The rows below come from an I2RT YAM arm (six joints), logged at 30 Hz.
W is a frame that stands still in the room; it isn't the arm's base.
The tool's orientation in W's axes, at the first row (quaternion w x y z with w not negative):
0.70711, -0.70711, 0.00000, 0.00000
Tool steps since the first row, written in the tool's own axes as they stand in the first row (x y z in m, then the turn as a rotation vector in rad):
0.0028, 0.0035, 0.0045, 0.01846, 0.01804, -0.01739
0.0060, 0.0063, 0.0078, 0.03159, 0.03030, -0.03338
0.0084, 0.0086, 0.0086, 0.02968, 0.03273, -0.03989
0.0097, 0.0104, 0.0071, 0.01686, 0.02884, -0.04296
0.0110, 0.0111, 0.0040, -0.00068, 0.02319, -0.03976
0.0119, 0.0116, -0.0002, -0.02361, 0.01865, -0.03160
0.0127, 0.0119, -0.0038, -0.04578, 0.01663, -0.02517
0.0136, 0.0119, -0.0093, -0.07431, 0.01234, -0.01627
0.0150, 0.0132, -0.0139, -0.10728, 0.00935, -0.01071
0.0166, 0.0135, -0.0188, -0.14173, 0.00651, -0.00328
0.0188, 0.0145, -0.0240, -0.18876, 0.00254, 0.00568
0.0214, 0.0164, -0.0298, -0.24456, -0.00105, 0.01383
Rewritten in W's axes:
0.0028, 0.0045, -0.0035, 0.01846, -0.01739, -0.01804
0.0060, 0.0078, -0.0063, 0.03159, -0.03338, -0.03030
0.0084, 0.0086, -0.0086, 0.02968, -0.03989, -0.03273
0.0097, 0.0071, -0.0104, 0.01686, -0.04296, -0.02884
0.0110, 0.0040, -0.0111, -0.00068, -0.03976, -0.02319
0.0119, -0.0002, -0.0116, -0.02361, -0.03160, -0.01865
0.0127, -0.0038, -0.0119, -0.04578, -0.02517, -0.01663
0.0136, -0.0093, -0.0119, -0.07431, -0.01627, -0.01234
0.0150, -0.0139, -0.0132, -0.10728, -0.01071, -0.00935
0.0166, -0.0188, -0.0135, -0.14173, -0.00328, -0.00651
0.0188, -0.0240, -0.0145, -0.18876, 0.00568, -0.00254
0.0214, -0.0298, -0.0164, -0.24456, 0.01383, 0.00105

